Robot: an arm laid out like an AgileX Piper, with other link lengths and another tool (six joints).
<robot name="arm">
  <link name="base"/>
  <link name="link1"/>
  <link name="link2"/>
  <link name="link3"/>
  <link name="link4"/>
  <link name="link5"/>
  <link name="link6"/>
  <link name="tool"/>
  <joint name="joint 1" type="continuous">
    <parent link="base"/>
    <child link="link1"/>
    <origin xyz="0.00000 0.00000 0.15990" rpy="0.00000 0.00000 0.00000"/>
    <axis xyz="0 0 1"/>
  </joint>
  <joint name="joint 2" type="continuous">
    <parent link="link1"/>
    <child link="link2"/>
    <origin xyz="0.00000 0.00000 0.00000" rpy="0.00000 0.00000 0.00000"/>
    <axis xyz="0 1 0"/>
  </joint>
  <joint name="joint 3" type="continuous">
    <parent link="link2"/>
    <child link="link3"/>
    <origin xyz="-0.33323 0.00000 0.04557" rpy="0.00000 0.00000 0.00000"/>
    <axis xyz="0 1 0"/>
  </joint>
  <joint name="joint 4" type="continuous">
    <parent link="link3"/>
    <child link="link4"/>
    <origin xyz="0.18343 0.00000 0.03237" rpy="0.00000 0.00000 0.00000"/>
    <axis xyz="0.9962 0 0.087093"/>
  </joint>
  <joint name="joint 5" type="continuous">
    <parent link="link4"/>
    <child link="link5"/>
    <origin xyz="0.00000 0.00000 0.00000" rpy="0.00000 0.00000 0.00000"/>
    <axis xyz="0 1 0"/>
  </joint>
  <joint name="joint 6" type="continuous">
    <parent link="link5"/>
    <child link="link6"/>
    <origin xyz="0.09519 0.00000 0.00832" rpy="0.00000 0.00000 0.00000"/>
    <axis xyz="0.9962 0 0.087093"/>
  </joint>
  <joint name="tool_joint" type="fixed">
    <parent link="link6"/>
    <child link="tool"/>
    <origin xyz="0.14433 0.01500 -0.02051" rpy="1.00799 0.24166 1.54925"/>
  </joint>
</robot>
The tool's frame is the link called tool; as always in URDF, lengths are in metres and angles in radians. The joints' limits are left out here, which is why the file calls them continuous.
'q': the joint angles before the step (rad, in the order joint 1, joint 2, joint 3, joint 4, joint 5, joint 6). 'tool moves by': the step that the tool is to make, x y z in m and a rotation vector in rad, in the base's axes. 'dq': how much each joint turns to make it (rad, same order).
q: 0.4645 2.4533 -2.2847 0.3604 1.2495 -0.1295
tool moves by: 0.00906 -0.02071 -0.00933 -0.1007 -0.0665 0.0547
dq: 0.0066 0.0001 -0.0001 -0.1098 -0.0018 -0.0429
